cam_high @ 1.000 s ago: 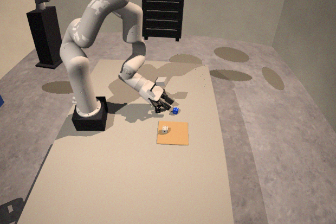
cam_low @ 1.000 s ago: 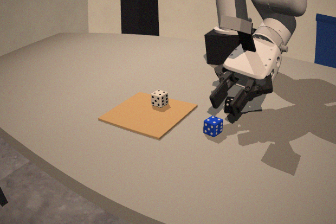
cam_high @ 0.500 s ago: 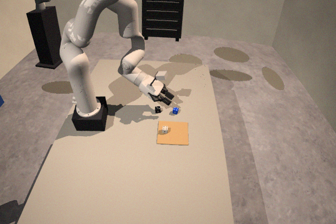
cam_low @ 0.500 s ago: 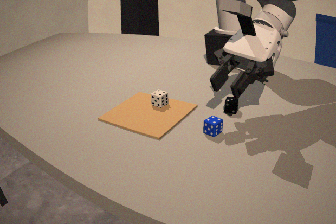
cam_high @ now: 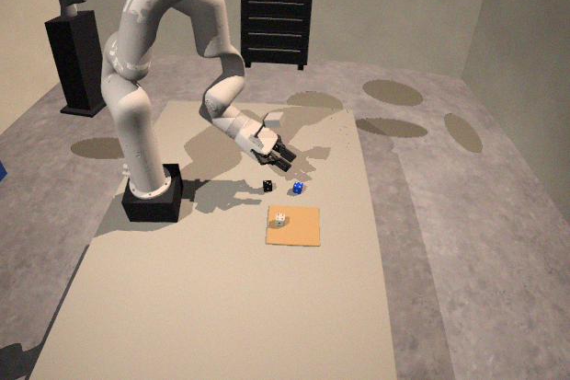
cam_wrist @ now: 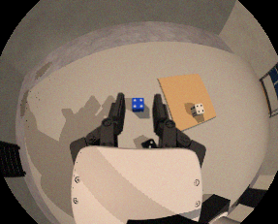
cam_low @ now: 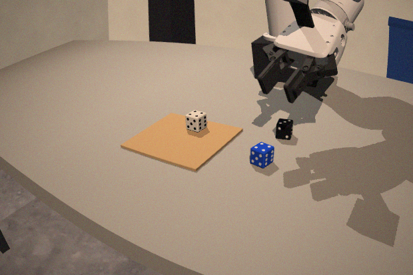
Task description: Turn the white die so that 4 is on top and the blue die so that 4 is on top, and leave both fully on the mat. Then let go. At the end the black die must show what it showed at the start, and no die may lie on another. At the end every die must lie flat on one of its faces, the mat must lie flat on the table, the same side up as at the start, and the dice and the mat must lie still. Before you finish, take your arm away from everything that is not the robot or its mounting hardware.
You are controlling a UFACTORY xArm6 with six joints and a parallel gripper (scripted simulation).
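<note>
Right now my hand is 10 cm above the blue die and 4 cm short of it. From my hand the other things lie so: white die 14 cm to the right, 9 cm below, 2 cm ahead; orange mat 14 cm to the right, 11 cm below, 6 cm ahead; black die 10 cm below, 5 cm behind, 2 cm to the right.
</note>
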